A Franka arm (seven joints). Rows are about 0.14 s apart.
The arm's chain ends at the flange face. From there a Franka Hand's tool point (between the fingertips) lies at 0.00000 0.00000 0.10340 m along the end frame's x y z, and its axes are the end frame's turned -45 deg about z.
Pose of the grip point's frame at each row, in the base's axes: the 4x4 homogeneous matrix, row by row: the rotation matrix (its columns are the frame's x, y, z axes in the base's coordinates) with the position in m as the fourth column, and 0 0 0 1 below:
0.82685 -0.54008 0.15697 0.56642; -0.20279 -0.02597 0.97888 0.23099; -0.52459 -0.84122 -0.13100 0.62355; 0 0 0 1
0.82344 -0.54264 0.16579 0.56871; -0.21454 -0.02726 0.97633 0.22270; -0.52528 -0.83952 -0.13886 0.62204; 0 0 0 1
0.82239 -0.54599 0.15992 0.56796; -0.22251 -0.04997 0.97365 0.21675; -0.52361 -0.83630 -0.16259 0.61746; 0 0 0 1
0.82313 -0.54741 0.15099 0.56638; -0.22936 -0.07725 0.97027 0.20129; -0.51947 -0.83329 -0.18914 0.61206; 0 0 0 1
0.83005 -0.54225 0.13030 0.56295; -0.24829 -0.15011 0.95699 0.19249; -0.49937 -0.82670 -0.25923 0.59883; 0 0 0 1
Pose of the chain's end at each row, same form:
0.20278 -0.96657 0.15697 0.55019; -0.16176 0.12503 0.97888 0.12977; -0.96577 -0.22389 -0.13100 0.63710; 0 0 0 1
0.19856 -0.96596 0.16579 0.55157; -0.17098 0.13243 0.97633 0.12175; -0.96506 -0.22220 -0.13886 0.63640; 0 0 0 1
0.19544 -0.96759 0.15992 0.55142; -0.19267 0.12200 0.97365 0.11607; -0.96160 -0.22111 -0.16259 0.63427; 0 0 0 1
0.19496 -0.96912 0.15099 0.55077; -0.21681 0.10756 0.97027 0.10096; -0.95655 -0.22190 -0.18914 0.63162; 0 0 0 1
0.20351 -0.97036 0.13030 0.54948; -0.28171 0.06942 0.95699 0.09354; -0.93767 -0.23146 -0.25923 0.62563; 0 0 0 1

